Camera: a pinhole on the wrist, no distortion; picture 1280 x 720 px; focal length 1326.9 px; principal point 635.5 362.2 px. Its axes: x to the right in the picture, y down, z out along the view. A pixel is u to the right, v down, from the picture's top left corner.
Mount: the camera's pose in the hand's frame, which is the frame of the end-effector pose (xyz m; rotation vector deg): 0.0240 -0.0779 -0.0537 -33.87 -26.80 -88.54
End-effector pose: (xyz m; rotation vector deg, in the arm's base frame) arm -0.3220 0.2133 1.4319 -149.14 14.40 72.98
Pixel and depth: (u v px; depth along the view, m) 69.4 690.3 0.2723
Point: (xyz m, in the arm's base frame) -0.3585 0.0601 1.2678
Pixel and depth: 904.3 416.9 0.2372
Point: -0.4184 0.2258 1.2899
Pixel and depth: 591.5 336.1 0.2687
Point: -0.4343 0.1613 1.2965
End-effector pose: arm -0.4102 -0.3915 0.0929 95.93 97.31 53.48
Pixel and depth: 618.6 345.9 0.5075
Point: 0.0022 -0.3085 0.0918
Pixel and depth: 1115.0 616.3 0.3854
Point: -0.1246 -0.2365 -0.0542
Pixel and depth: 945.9 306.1 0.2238
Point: -0.2762 -0.3460 0.0208
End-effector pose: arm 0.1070 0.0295 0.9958 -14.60 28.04 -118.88
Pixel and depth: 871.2 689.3 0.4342
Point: 0.2357 -0.2492 1.2318
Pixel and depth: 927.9 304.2 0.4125
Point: 0.2890 -0.1335 1.2400
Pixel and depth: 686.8 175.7 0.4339
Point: 0.3569 -0.1272 1.1837
